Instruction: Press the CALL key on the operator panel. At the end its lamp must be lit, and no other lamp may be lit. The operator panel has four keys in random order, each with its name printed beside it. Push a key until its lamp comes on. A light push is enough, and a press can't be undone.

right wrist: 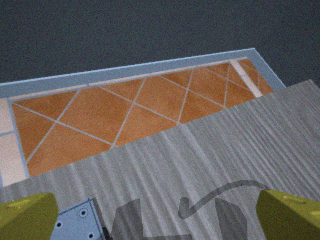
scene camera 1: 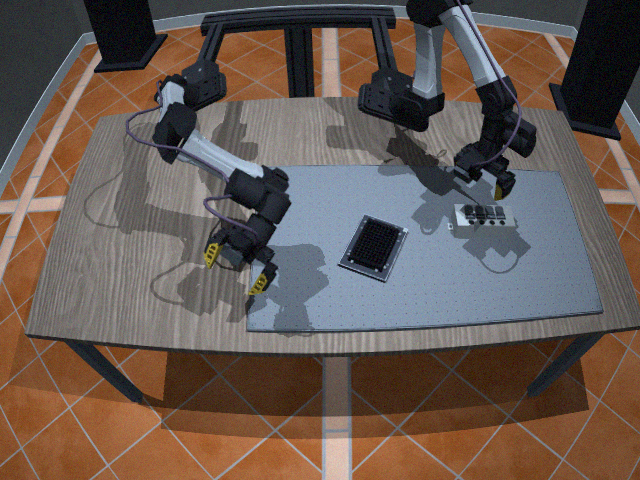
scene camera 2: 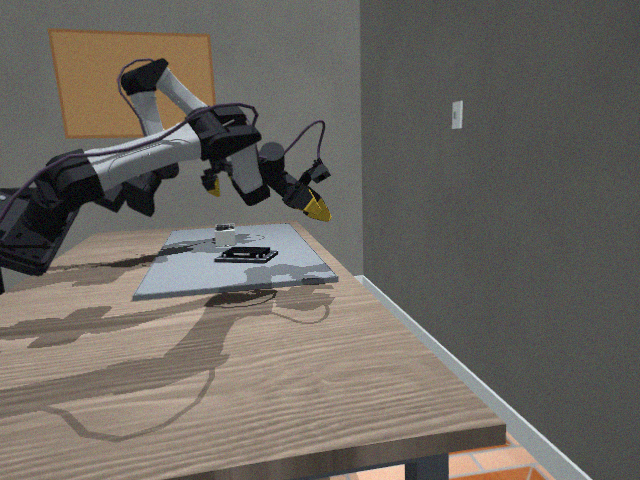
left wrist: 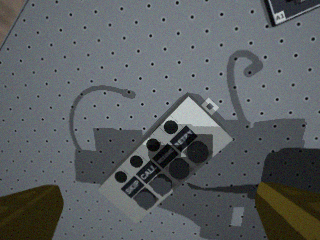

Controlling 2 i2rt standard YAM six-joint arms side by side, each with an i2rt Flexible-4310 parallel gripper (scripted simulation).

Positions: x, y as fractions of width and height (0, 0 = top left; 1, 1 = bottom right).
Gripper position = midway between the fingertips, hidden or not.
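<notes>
My left gripper (left wrist: 0.50, 0.81) is visible. My right gripper (scene camera 2: 0.51, 0.45) is visible as well; the right wrist view also shows my right gripper (right wrist: 0.49, 0.84).
</notes>
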